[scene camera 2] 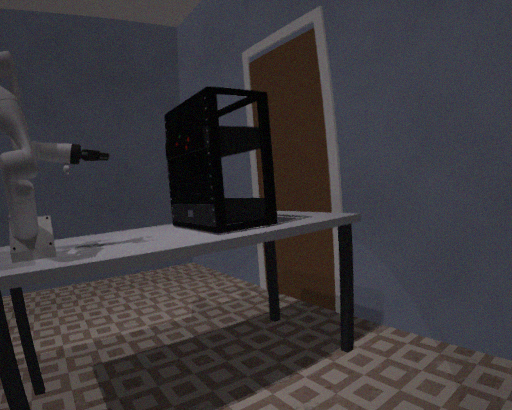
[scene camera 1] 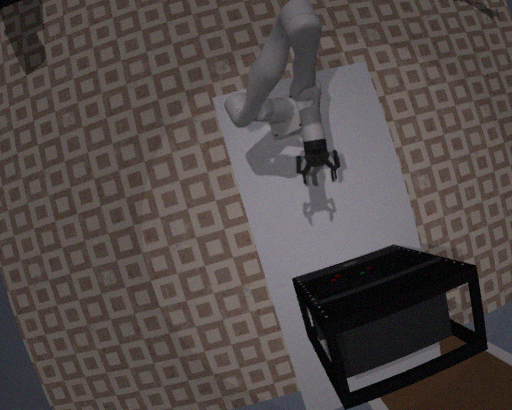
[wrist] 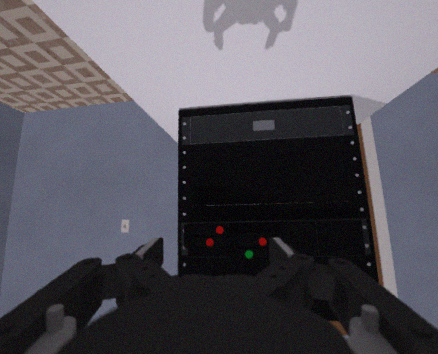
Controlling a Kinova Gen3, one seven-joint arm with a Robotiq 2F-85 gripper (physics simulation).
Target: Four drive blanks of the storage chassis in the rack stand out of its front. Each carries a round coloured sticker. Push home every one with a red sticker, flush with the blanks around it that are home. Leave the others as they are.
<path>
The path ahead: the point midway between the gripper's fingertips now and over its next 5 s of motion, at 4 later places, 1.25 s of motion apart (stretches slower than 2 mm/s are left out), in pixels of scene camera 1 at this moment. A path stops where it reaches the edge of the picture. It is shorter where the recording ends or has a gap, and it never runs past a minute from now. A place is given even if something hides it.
The gripper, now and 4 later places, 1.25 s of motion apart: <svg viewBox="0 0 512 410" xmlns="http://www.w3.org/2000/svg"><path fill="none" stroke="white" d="M320 183L328 212L332 235L326 226L337 234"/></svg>
</path>
